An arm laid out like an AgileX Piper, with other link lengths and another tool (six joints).
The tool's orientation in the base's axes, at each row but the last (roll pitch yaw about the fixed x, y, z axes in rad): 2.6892 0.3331 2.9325; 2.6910 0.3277 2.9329; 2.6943 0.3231 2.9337; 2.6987 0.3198 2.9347; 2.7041 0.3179 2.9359; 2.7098 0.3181 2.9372; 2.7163 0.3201 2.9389; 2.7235 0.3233 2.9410; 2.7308 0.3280 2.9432
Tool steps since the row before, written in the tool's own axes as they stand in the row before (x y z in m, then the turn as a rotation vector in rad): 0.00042 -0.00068 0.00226 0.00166 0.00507 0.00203; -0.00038 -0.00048 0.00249 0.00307 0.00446 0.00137; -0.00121 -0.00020 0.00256 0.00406 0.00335 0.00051; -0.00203 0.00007 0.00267 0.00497 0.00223 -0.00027; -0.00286 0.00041 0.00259 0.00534 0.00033 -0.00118; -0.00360 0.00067 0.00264 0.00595 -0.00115 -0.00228; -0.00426 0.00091 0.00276 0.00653 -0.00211 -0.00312; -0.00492 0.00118 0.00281 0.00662 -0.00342 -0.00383; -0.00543 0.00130 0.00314 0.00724 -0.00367 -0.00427
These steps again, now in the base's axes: 0.00044 0.00029 -0.00234 -0.00053 0.00568 -0.00017; 0.00126 0.00040 -0.00220 -0.00211 0.00516 -0.00032; 0.00206 0.00051 -0.00189 -0.00341 0.00403 -0.00035; 0.00287 0.00063 -0.00162 -0.00460 0.00291 -0.00042; 0.00362 0.00074 -0.00117 -0.00538 0.00092 -0.00052; 0.00434 0.00085 -0.00089 -0.00643 -0.00071 -0.00035; 0.00502 0.00098 -0.00069 -0.00733 -0.00177 -0.00018; 0.00566 0.00111 -0.00042 -0.00774 -0.00320 -0.00010; 0.00627 0.00123 -0.00048 -0.00849 -0.00346 -0.00001
